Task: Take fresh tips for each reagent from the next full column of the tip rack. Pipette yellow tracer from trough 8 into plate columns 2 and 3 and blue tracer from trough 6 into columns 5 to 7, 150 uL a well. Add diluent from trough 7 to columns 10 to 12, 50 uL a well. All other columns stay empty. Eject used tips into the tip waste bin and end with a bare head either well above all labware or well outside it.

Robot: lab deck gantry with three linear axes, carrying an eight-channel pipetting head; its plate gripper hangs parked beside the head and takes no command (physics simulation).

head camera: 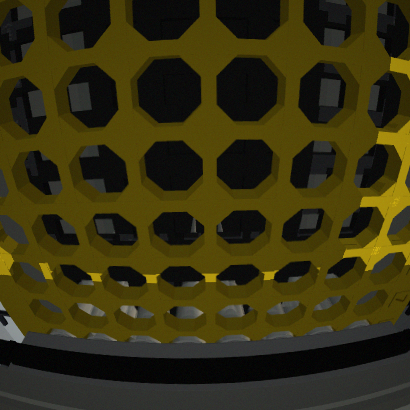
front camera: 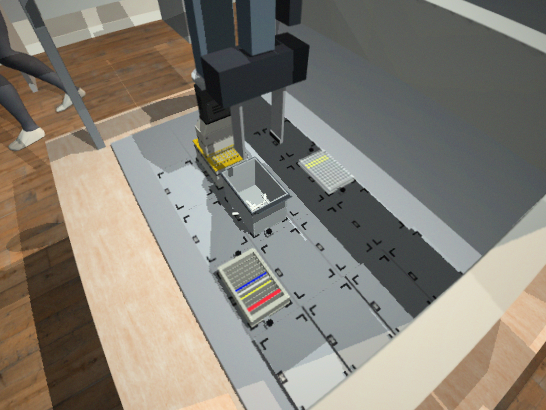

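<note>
The pipetting head (front camera: pixel 215 134) is low at the yellow tip rack (front camera: pixel 218 164) (head camera: pixel 209 100). Empty holes fill much of the head camera view; pale tip tops show in the nearest rows. The nozzle ends are hidden. The parked plate gripper (front camera: pixel 260 145) is open and empty, its two paddles apart beside the head. The waste bin (front camera: pixel 270 219) holds several white used tips (front camera: pixel 257 202). The trough rack (front camera: pixel 270 308) shows a blue strip (front camera: pixel 251 282), a yellow strip (front camera: pixel 256 290) and a red strip (front camera: pixel 265 301). The well plate (front camera: pixel 342 184) has two yellow columns near its far end.
The bin's high walls stand directly beside the tip rack. A small white piece (front camera: pixel 236 215) lies on the deck beside the bin. The well plate sits on the dark, shadowed strip of deck, near the back wall.
</note>
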